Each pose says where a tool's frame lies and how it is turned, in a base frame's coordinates. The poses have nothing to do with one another.
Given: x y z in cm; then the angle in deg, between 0 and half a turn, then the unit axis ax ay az.
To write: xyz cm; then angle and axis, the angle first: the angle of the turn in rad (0 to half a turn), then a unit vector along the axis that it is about. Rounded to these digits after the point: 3 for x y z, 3 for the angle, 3 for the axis.
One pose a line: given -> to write
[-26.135 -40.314 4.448 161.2 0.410 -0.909 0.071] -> [-26.135 -40.314 4.448 2.813 0.410 -0.909 0.071]
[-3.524 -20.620 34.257 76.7 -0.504 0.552 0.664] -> [-3.524 -20.620 34.257 1.339 -0.504 0.552 0.664]
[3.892 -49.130 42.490 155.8 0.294 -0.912 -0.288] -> [3.892 -49.130 42.490 2.719 0.294 -0.911 -0.288]
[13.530 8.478 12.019 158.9 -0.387 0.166 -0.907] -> [13.530 8.478 12.019 2.773 -0.387 0.166 -0.907]
